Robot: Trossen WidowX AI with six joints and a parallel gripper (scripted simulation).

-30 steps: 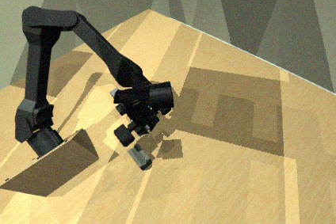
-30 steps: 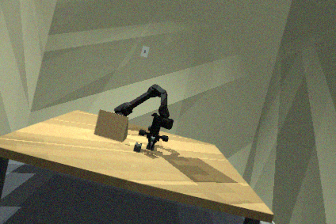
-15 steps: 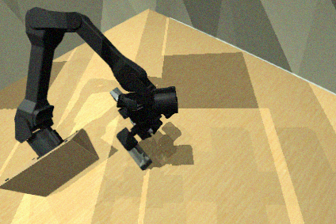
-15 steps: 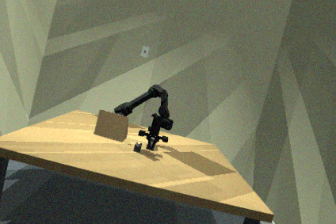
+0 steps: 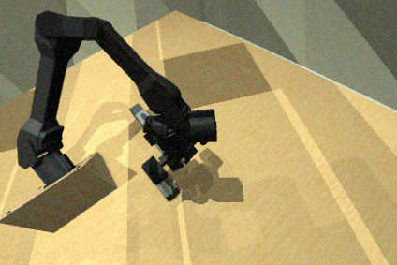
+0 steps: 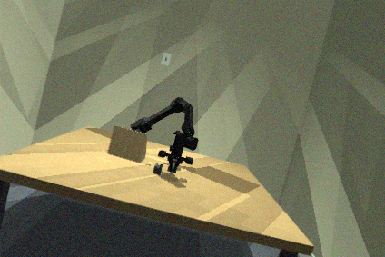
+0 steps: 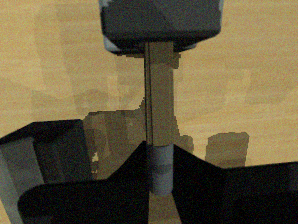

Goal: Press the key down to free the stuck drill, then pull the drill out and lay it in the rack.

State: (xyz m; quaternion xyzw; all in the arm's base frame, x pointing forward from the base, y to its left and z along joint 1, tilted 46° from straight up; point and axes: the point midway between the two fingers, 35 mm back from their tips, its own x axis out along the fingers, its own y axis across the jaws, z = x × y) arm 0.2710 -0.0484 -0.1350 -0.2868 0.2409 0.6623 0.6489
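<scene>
My gripper tip is 5 cm to the right of the drill and 3 cm below it. From my gripper tip the other things lie so: grey holder block: 1 cm behind, 15 cm to the left, 3 cm above; then key: 1 cm behind, 18 cm to the left, 4 cm above; then rack: 7 cm behind, 2 cm to the right.
</scene>
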